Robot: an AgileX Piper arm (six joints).
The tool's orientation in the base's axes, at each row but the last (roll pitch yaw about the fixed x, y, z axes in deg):
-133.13 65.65 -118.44
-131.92 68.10 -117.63
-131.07 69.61 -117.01
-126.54 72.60 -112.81
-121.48 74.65 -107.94
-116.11 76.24 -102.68
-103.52 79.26 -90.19
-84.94 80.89 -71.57
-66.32 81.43 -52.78
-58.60 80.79 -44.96
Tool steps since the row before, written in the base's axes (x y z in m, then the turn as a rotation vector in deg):
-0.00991 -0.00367 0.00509 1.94 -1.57 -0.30
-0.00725 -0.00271 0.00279 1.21 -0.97 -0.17
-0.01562 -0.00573 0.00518 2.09 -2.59 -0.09
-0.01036 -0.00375 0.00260 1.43 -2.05 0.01
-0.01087 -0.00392 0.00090 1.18 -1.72 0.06
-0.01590 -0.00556 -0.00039 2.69 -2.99 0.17
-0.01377 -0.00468 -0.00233 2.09 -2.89 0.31
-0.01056 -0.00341 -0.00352 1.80 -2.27 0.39
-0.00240 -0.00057 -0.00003 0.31 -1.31 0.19
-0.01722 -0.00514 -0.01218 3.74 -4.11 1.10
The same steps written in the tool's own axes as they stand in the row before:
-0.00136 -0.00205 -0.01147 0.46 -1.89 1.59
-0.00044 -0.00130 -0.00811 0.27 -1.18 0.99
-0.00061 -0.00255 -0.01723 0.56 -2.93 1.47
-0.00025 -0.00153 -0.01121 0.39 -2.28 0.94
0.00101 -0.00125 -0.01148 0.28 -1.92 0.76
0.00250 -0.00140 -0.01660 0.39 -3.51 1.93
0.00317 -0.00088 -0.01436 0.23 -3.30 1.37
0.00346 -0.00032 -0.01111 0.05 -2.65 1.23
-0.00012 0.00000 -0.00246 0.00 -1.36 0.00
0.01065 0.00064 -0.01890 -0.20 -4.97 2.72

